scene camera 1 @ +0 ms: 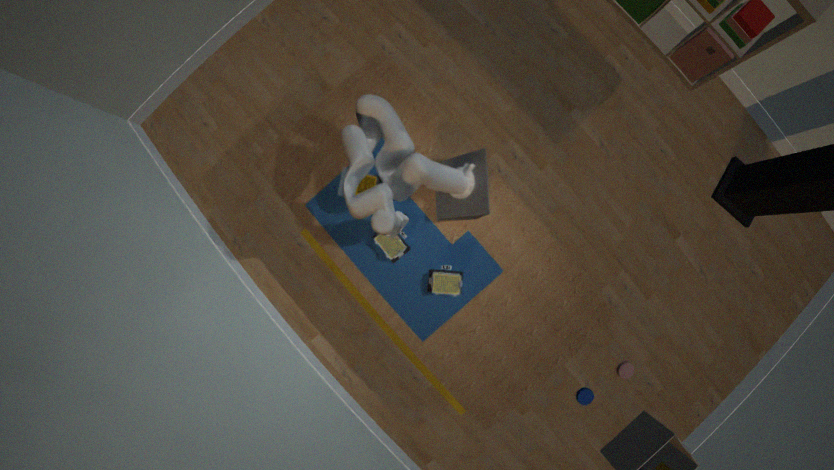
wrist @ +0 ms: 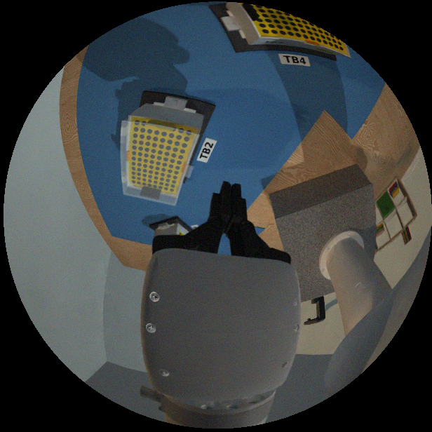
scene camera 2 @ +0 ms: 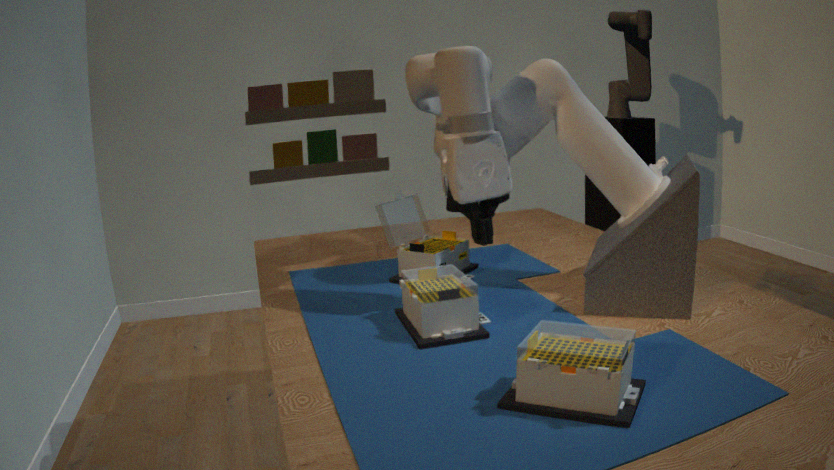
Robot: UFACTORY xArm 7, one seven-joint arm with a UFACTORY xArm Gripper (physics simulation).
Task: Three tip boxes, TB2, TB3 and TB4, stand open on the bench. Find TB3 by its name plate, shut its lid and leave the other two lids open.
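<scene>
TB4 is the far box; its clear lid stands raised. The middle box, TB2, has its clear lid down over the yellow rack. Their plates read TB4 and TB2. The near box also has its clear lid down; its plate is unreadable, so it is TB3 by elimination. My gripper is shut and empty, pointing down above the mat on the mount side of TB2. It partly hides the near box in the wrist view.
The blue mat lies under the boxes. The grey arm mount stands beside it. A yellow strip runs along the other side. A second arm stands behind.
</scene>
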